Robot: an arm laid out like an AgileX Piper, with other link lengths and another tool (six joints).
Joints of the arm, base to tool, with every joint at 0 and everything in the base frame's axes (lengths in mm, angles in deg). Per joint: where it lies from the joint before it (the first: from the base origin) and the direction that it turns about. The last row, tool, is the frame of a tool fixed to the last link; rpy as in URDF.
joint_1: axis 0 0 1 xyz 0 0 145.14
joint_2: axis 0 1 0 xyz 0 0 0
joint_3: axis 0 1 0 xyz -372.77 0 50.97
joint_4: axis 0.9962 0 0.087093 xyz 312.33 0 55.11
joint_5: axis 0 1 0 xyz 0 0 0
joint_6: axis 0.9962 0 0.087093 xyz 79.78 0 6.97
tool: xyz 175.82 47 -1.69 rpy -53.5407 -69.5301 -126.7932
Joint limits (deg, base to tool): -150..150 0..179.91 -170..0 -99.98..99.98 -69.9..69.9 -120..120
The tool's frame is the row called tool.
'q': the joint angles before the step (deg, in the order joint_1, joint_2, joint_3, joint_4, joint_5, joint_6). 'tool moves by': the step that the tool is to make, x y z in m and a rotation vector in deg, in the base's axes. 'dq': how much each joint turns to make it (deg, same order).
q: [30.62, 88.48, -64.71, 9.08, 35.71, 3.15]
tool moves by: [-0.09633, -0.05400, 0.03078, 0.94, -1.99, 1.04]
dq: [0.18, -18.85, 12.90, -0.21, 3.84, -0.28]
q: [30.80, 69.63, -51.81, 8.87, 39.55, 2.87]
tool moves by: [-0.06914, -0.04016, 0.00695, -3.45, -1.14, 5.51]
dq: [0.01, -11.72, 4.86, -0.57, 8.28, -5.30]
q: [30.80, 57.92, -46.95, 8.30, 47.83, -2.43]
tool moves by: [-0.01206, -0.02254, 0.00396, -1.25, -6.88, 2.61]
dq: [-1.53, -6.42, 3.57, -1.03, -1.95, -5.57]
